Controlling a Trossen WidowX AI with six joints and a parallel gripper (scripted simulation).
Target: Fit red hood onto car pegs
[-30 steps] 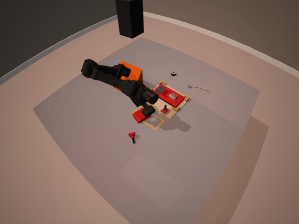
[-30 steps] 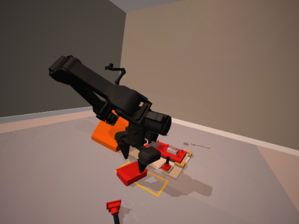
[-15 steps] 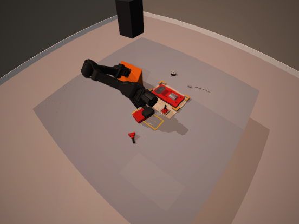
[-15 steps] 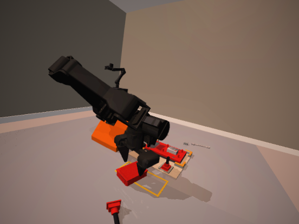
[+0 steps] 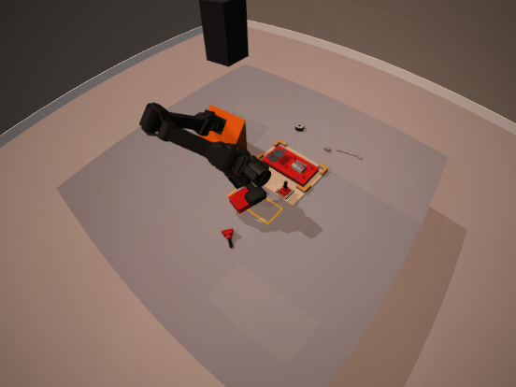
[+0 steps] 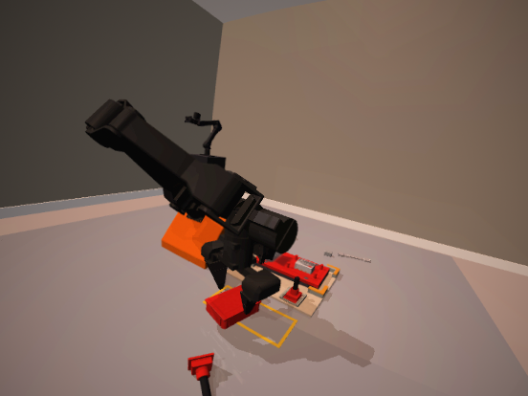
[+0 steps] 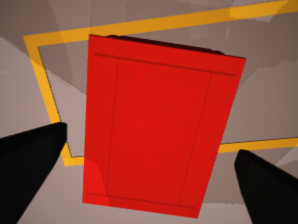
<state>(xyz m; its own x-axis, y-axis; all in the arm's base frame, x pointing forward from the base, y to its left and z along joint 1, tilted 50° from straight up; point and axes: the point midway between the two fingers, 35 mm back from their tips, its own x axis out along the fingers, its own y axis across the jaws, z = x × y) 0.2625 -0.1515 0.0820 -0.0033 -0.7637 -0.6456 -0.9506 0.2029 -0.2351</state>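
My gripper tip is now 10 mm above the red hood. From my gripper tip the other things lie so: small wheel (460 mm to the left, 60 mm behind, 20 mm below); then grey engine block (230 mm to the left, 80 mm ahead); then thin metal rod (460 mm to the left, 200 mm ahead, 20 mm below).
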